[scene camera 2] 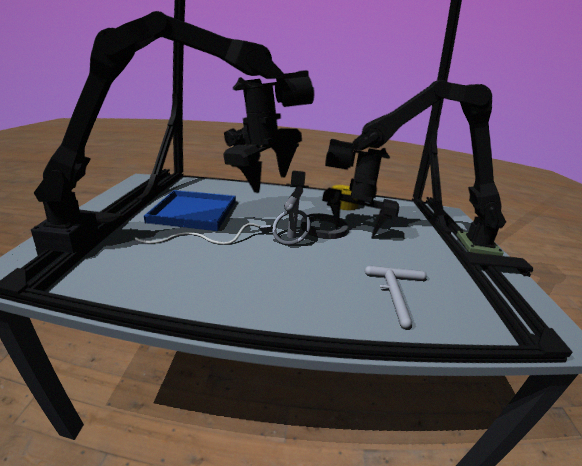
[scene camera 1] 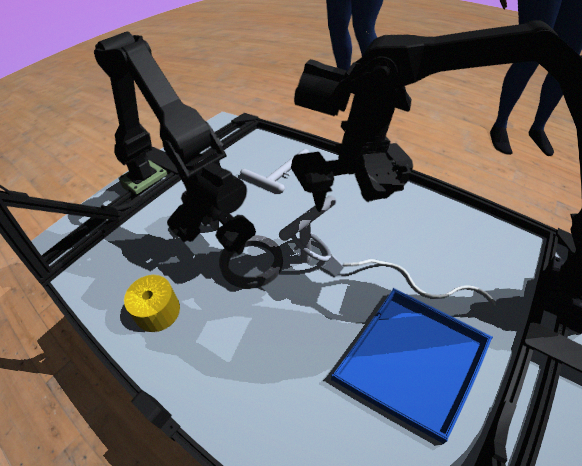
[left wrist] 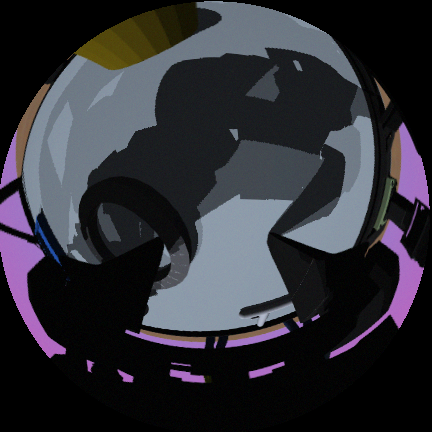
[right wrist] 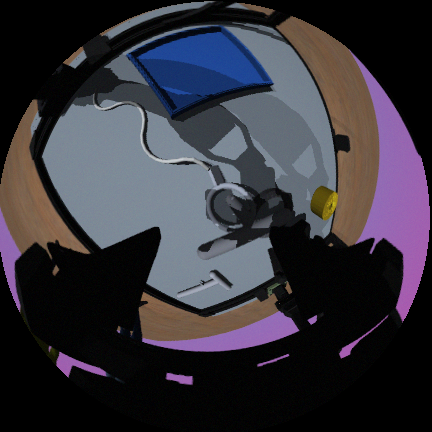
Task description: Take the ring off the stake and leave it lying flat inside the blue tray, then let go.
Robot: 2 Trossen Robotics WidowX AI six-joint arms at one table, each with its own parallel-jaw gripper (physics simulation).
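Places are measured from the left arm's base along level axes (x back, y right, z up), in metres.
Pixels of known places: left gripper, fingertip midpoint: (scene camera 2: 354,234) (left wrist: 215,240); right gripper, fingertip midpoint: (scene camera 2: 270,184) (scene camera 1: 343,205) (right wrist: 216,232); left arm's base at its link origin: (scene camera 2: 480,241) (scene camera 1: 141,173) (right wrist: 277,287); right arm's base at its link origin: (scene camera 2: 63,221) (scene camera 1: 576,283).
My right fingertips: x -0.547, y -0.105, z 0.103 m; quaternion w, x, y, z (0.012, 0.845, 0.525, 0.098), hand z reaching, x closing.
Ahead of a thing's pixels: the offset from my right fingertips to its middle. "spot": to the spot under its first point.
A silver-grey ring @(dx +0.036, dy +0.027, dz -0.107 m) (scene camera 1: 320,257) (scene camera 2: 274,227) (right wrist: 209,200) is around the post of the grey stake @(dx +0.050, dy +0.029, dz -0.109 m) (scene camera 1: 295,227) (scene camera 2: 294,214) (right wrist: 212,247), tilted. The stake stands upright with a crosspiece on top. The blue tray @(dx -0.226, dy +0.100, dz -0.123 m) (scene camera 1: 415,370) (scene camera 2: 187,207) (right wrist: 200,65) holds no ring. My right gripper (scene camera 1: 345,202) (scene camera 2: 270,183) (right wrist: 216,232) is open and empty, fingers down, above the stake's height and a little aside. My left gripper (scene camera 1: 213,245) (scene camera 2: 355,227) (left wrist: 215,240) is open and empty, low over the table. The ring's lower contact is unclear.
A thick dark ring @(spot: dx +0.104, dy +0.166, dz -0.120 m) (scene camera 1: 237,281) (left wrist: 115,189) lies by the left gripper. A yellow cylinder @(dx +0.181, dy +0.307, dz -0.110 m) (scene camera 1: 152,302) (right wrist: 324,202) stands nearby. A white T-shaped piece @(dx +0.290, dy -0.153, dz -0.125 m) (scene camera 1: 262,181) (scene camera 2: 398,300) lies apart. A white cable @(spot: dx -0.172, dy -0.025, dz -0.128 m) (scene camera 1: 425,291) (scene camera 2: 215,242) (right wrist: 145,130) runs from near the stake past the tray.
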